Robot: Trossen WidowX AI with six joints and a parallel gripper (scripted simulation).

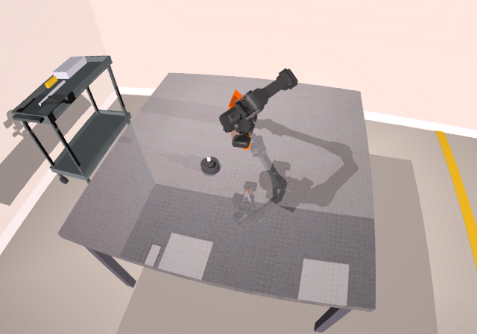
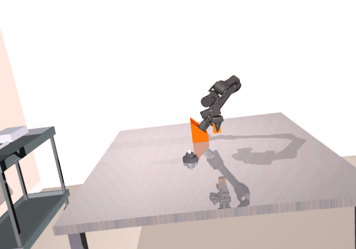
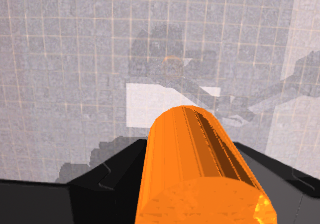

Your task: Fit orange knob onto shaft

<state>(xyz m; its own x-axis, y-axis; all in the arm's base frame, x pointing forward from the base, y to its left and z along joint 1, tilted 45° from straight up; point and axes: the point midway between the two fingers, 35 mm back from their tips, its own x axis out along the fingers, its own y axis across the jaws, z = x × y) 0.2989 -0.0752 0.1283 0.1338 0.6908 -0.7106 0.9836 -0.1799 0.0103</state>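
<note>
Right now the orange knob is 30 mm above my gripper tip. Also, from my gripper tip: round pedestal: 170 mm to the right, 120 mm below.
</note>
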